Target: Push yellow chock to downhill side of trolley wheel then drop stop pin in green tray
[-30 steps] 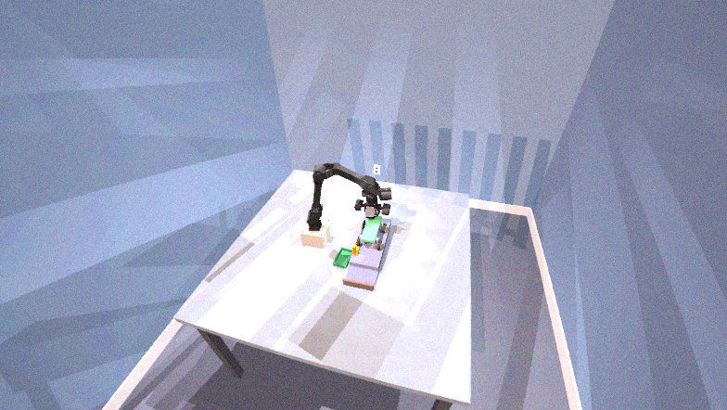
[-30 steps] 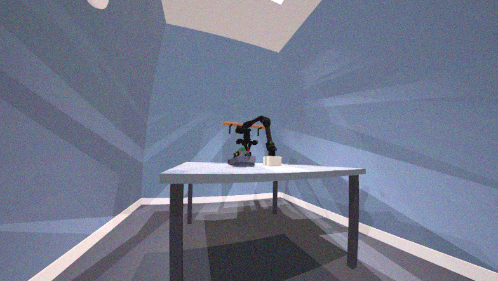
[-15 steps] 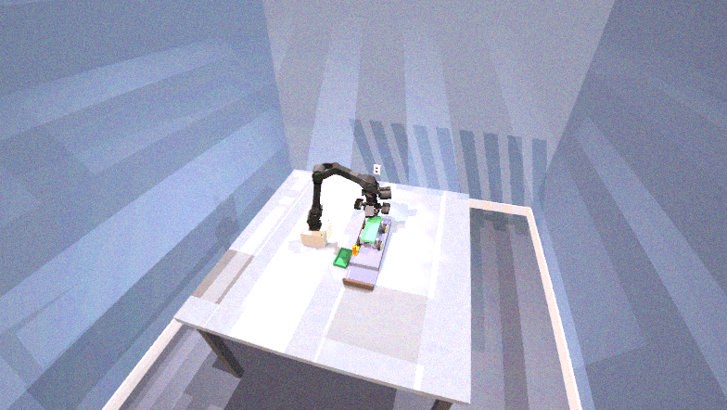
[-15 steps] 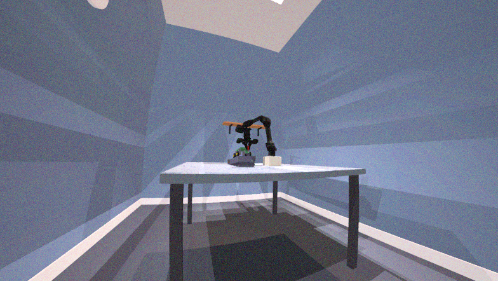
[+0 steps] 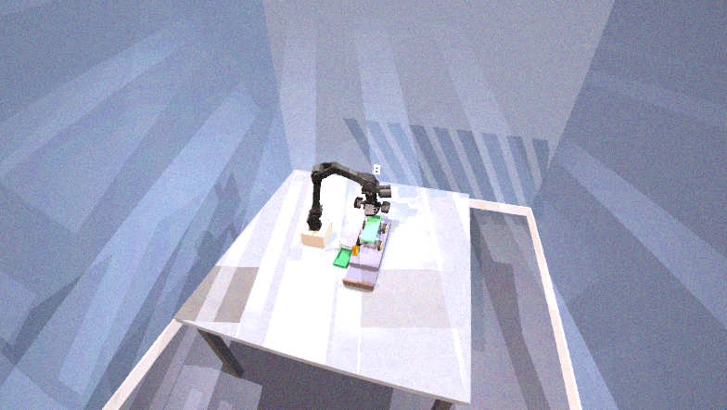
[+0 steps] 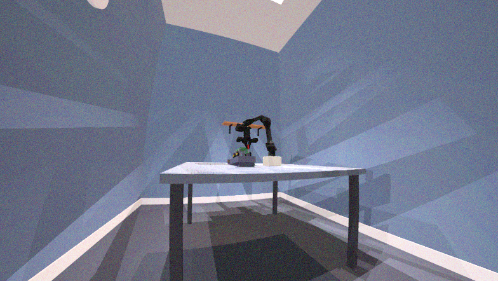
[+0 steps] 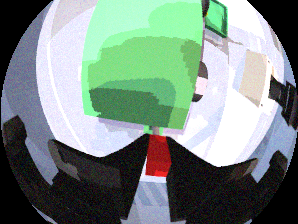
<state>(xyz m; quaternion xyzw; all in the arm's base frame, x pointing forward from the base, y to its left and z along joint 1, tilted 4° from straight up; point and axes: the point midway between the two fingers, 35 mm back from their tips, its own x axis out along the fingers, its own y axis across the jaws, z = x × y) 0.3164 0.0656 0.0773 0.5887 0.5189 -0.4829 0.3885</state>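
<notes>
Now: gripper tip 200 mm to the left of the yellow chock, 70 mm past it and 70 mm above it. Round my gripper tip: green-topped trolley 110 mm to the right, 40 mm below, 10 mm ahead; red-headed stop pin right at my gripper tip; grey ramp 120 mm to the right, 100 mm below.
</notes>
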